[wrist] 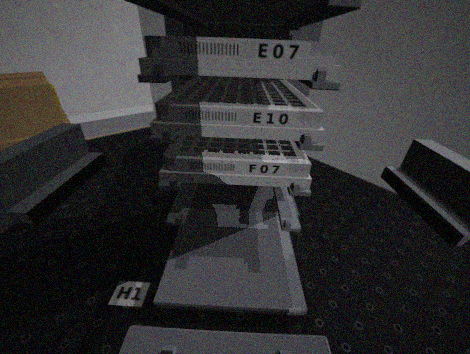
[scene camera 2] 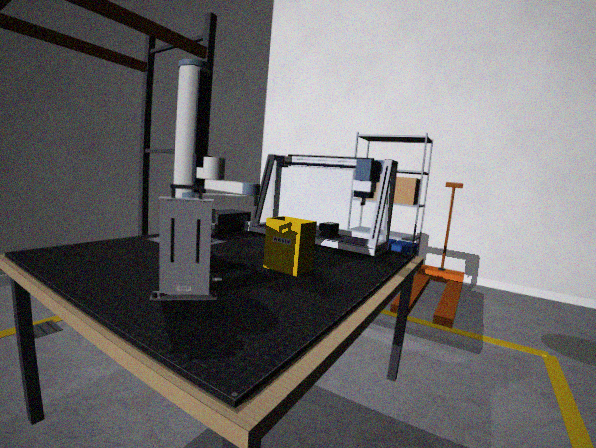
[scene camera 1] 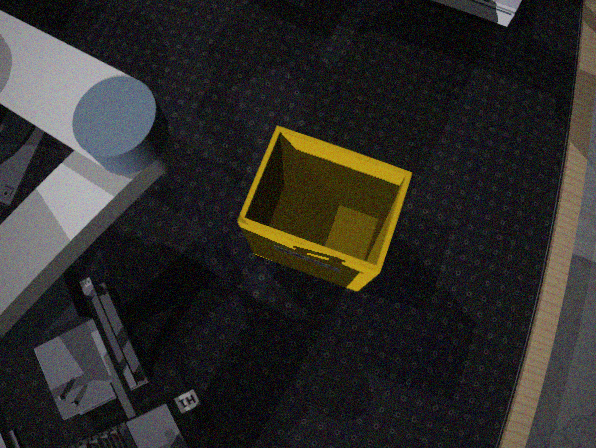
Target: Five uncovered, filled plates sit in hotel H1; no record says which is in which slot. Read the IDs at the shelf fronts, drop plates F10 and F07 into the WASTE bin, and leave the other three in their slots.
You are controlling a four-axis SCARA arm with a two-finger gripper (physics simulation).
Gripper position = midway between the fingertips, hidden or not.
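Observation:
My gripper (wrist: 243,150) is here in my sight, and along with it I can see an H1 label (wrist: 127,293).

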